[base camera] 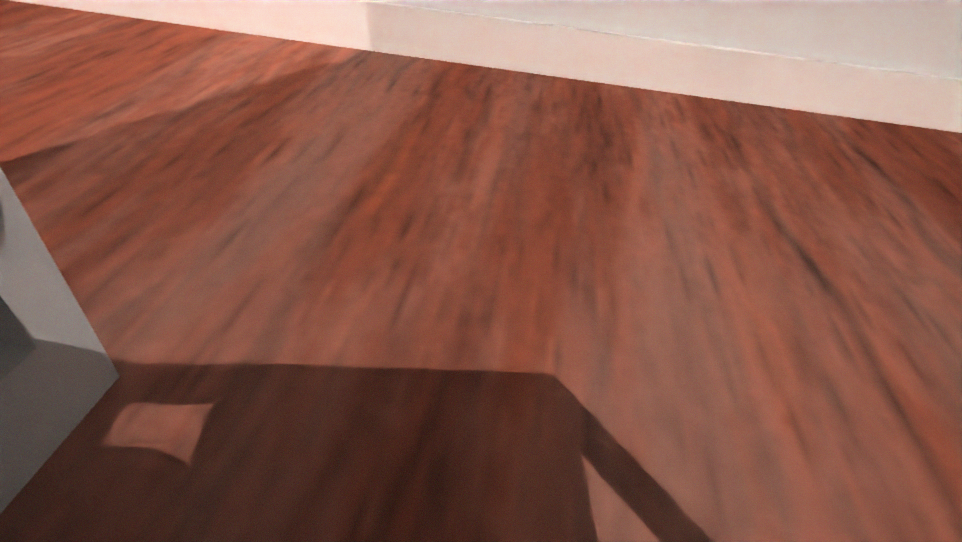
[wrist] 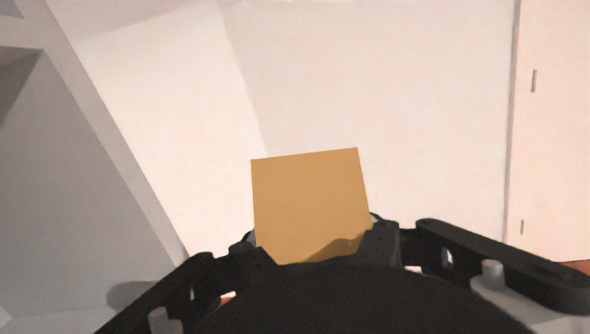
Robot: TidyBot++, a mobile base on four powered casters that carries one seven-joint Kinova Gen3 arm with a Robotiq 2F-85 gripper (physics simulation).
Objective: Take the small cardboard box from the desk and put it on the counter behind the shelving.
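Frame: origin at the arm's base, x ahead, y left, z up, level; millimetres.
Seen in the pictures: gripper, fingertip midpoint: (wrist: 311,228).
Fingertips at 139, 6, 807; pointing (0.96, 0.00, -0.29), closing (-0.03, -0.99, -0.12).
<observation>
A point is followed by its place in that frame, as x, y, z.
The small cardboard box (wrist: 310,205) @(108, 1, 843) is between the fingers of my gripper (wrist: 311,228) @(139, 6, 807) in the wrist view, its flat tan face toward the camera. My gripper is shut on it and holds it up, with a pale wall behind it. The grey shelving (wrist: 100,165) @(342, 287, 868) (base camera: 53,403) @(327, 266, -365) stands close on the left in both views; part of its side and front edge shows. The desk and the counter do not show in either view.
A white wall (base camera: 605,60) @(1106, -283, -354) (wrist: 390,90) @(1084, -480, 741) runs across the back. A pale door panel (wrist: 555,150) @(949, -1121, 290) with small hinges is at the right in the wrist view. Red-brown wooden floor (base camera: 471,235) @(586, -24, -396) lies ahead, with a dark shadow across its near part.
</observation>
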